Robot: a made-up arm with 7 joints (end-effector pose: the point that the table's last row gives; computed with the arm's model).
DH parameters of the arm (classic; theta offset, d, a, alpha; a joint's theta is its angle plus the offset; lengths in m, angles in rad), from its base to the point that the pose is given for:
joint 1: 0 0.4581 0 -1.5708
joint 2: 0 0 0 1.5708
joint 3: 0 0.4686 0.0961 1.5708
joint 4: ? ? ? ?
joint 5: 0 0.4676 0 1.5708
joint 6: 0 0 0.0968 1.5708
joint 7: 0 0 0 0
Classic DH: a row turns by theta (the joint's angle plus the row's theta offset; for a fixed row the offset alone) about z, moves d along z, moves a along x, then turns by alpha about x.
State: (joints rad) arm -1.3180 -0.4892 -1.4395 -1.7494 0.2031 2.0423 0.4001
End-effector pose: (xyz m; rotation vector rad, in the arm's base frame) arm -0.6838 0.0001 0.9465 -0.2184 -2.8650 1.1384
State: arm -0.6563 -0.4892 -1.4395 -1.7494 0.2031 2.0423 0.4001
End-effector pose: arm -0.5395 -0.4201 0.9465 -0.6942 2.6657 -1.0567
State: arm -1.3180 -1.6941 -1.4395 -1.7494 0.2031 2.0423 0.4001
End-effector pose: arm -0.7704 0.3352 0.4731 0.3575 1.6245 -2.3048
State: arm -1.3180 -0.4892 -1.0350 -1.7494 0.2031 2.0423 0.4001
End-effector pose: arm -0.5460 -0.1961 1.0659 0.3921 -2.7815 1.2039
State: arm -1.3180 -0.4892 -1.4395 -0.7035 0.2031 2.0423 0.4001
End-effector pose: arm -0.4398 0.3307 1.3436 -0.3217 -1.7439 1.2282
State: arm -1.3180 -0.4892 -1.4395 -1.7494 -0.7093 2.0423 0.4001
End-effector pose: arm -0.6681 -0.0342 0.9554 0.1569 -2.7077 -0.0564
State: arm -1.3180 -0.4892 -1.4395 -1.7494 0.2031 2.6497 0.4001
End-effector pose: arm -0.6618 0.0400 0.9821 -0.4429 -2.2284 1.1747
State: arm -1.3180 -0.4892 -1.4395 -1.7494 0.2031 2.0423 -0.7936
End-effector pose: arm -0.6838 0.0001 0.9465 1.2735 -2.2202 0.7993
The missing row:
joint 4: 0 0 -0.1005 -1.5708
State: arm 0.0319 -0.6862 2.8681 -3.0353 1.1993 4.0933 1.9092
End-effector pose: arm -0.2447 0.1122 0.3833 -2.1231 -0.1128 -0.3619
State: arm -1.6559 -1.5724 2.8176 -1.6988 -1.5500 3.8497 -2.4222
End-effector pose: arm 0.1364 0.5076 -0.0500 2.6056 -1.2388 -0.4836
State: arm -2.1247 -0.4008 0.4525 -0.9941 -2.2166 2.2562 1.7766
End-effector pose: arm 0.1827 -0.2173 1.3838 -0.2553 -0.4386 0.7571
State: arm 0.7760 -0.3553 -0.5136 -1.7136 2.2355 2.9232 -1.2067
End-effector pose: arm 0.4544 -0.0480 1.0362 -1.2680 0.5002 -1.3396
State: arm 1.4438 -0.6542 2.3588 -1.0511 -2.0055 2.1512 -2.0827
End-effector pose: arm -0.4431 -0.7693 0.8492 -0.8755 -0.5243 1.9165
